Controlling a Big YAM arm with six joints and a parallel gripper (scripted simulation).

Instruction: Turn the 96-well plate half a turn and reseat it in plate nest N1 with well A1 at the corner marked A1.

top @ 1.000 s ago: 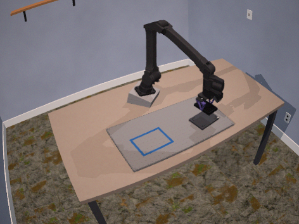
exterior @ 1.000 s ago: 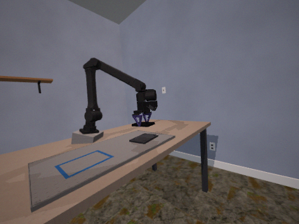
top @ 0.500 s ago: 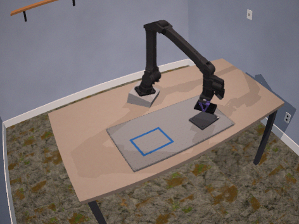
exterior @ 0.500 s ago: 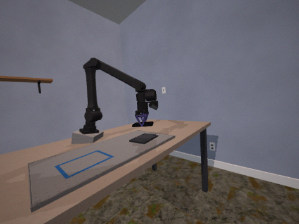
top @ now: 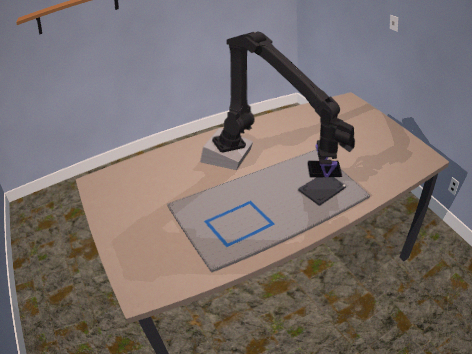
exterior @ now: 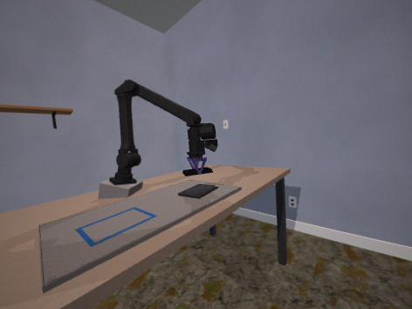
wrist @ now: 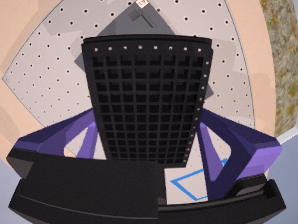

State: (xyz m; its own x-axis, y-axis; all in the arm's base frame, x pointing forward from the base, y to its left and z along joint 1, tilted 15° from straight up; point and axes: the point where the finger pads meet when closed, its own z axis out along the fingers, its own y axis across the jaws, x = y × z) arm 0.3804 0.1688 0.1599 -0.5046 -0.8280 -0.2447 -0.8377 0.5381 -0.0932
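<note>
My gripper is now right at the black 96-well plate. From my hand the other things lie so: plate nest N1: 100 mm below; then A1 mark: 90 mm below, 80 mm to the left, 40 mm ahead.
</note>
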